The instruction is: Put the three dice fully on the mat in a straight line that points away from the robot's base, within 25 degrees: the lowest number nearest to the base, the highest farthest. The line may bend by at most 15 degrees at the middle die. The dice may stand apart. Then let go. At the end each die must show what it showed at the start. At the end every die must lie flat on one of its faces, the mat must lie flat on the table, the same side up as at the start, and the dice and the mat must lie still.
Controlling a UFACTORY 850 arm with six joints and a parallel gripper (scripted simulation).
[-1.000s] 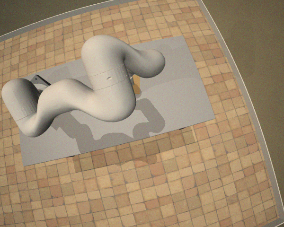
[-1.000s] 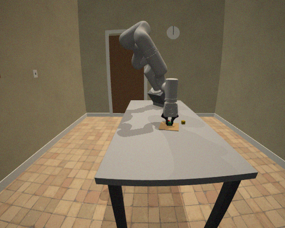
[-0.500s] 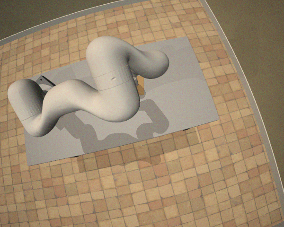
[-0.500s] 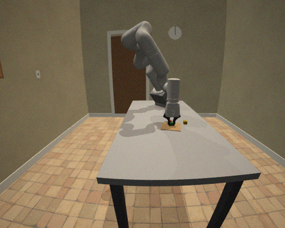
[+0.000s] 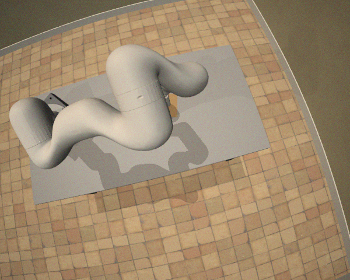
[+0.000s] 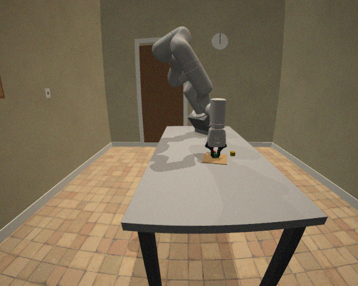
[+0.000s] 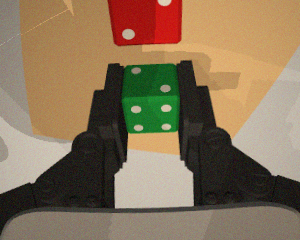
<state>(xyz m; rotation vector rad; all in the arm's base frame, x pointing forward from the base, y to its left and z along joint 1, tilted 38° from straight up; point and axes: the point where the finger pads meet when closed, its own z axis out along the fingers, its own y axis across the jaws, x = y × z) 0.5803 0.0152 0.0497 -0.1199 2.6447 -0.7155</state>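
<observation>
The green die is 1 cm below my hand. Also, from my hand: red die (5 cm behind, 1 cm below); then yellow die (12 cm to the left, 4 cm behind, 2 cm below); then mat (3 cm below).
</observation>
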